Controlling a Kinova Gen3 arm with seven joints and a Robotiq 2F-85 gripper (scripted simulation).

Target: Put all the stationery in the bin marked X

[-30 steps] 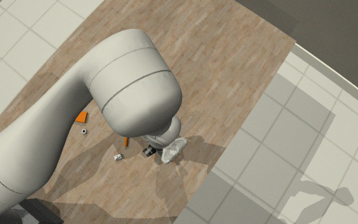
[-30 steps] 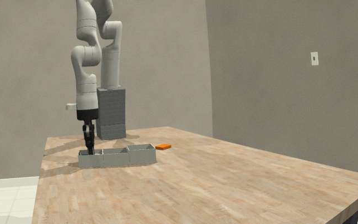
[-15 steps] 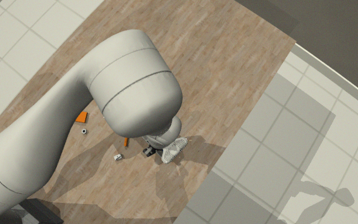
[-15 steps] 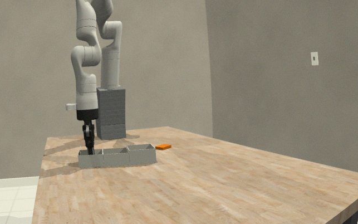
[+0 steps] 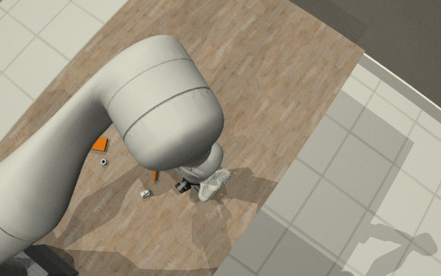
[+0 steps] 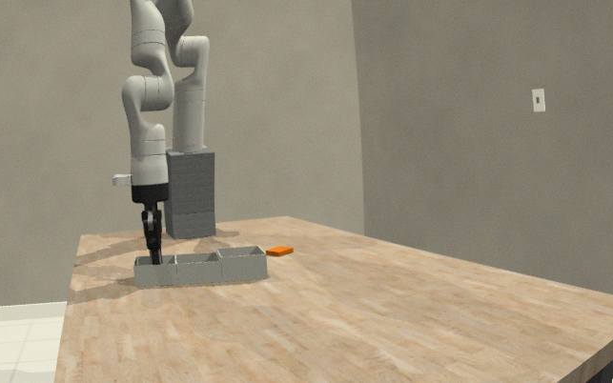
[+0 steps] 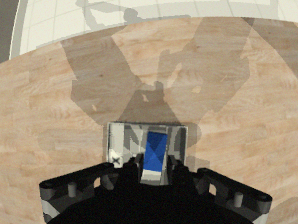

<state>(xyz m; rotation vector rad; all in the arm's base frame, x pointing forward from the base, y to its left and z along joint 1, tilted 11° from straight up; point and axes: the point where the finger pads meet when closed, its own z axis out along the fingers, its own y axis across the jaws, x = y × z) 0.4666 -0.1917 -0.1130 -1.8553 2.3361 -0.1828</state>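
Now: the blue flat thing 3 cm below my hand. Also, from my hand: orange stick 5 cm behind, 11 cm to the left, 4 cm below; flat orange block 8 cm behind, 30 cm to the left, 4 cm below; black ring-like part 12 cm behind, 25 cm to the left, 4 cm below.
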